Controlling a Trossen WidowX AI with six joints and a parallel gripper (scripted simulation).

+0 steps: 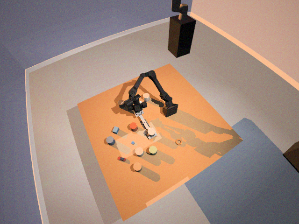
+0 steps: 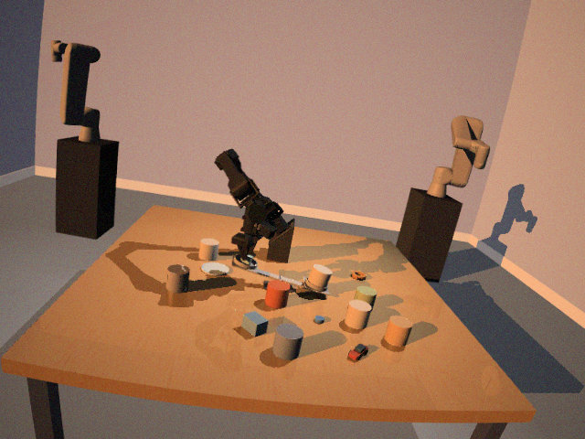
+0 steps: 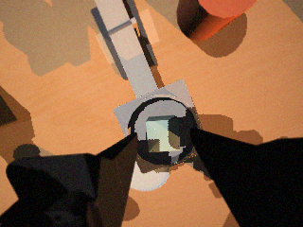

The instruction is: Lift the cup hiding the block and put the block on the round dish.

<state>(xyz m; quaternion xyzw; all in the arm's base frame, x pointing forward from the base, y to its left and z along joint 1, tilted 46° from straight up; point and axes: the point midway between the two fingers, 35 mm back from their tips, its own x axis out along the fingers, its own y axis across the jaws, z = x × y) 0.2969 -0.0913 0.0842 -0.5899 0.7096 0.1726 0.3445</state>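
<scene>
Right now my gripper tip is 1 cm above the pale green block. From my gripper tip the other things lie so: small balance (12 cm to the left, 6 cm below); then round dish (11 cm to the right, 9 cm below, 7 cm behind); then red cylinder (11 cm ahead, 10 cm to the left, 6 cm below).
</scene>
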